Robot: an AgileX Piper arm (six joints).
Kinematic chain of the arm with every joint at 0, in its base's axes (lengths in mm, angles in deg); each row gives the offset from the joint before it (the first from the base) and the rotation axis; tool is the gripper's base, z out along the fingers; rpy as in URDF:
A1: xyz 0 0 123 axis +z
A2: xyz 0 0 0 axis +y
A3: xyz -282.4 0 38.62 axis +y
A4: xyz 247.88 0 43.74 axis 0.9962 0 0.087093
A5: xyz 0 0 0 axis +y
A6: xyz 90.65 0 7.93 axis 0.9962 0 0.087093
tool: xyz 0 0 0 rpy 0 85 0
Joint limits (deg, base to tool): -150..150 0..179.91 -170..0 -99.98..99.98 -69.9..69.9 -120..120
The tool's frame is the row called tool.
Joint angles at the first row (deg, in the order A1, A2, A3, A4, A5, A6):
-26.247 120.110 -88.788 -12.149 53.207 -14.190
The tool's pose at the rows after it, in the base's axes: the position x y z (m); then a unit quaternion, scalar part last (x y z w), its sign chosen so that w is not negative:
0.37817 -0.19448 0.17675 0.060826 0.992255 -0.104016 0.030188
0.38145 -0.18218 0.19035 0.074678 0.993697 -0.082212 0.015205
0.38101 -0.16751 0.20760 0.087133 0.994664 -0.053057 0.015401
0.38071 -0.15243 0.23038 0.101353 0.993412 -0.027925 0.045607
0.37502 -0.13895 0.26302 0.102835 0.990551 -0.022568 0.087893
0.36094 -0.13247 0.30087 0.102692 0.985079 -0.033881 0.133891
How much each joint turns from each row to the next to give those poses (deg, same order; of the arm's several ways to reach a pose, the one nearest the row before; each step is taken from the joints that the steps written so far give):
1.118 0.001 -2.230 0.665 5.518 1.438
1.381 -0.526 -2.546 2.273 5.725 1.251
1.165 -1.902 -1.002 3.551 3.999 0.853
1.134 -3.078 -0.237 3.872 0.859 1.396
1.119 -4.622 -0.003 1.788 0.102 0.776
0.176 -5.529 0.002 0.000 0.064 0.225

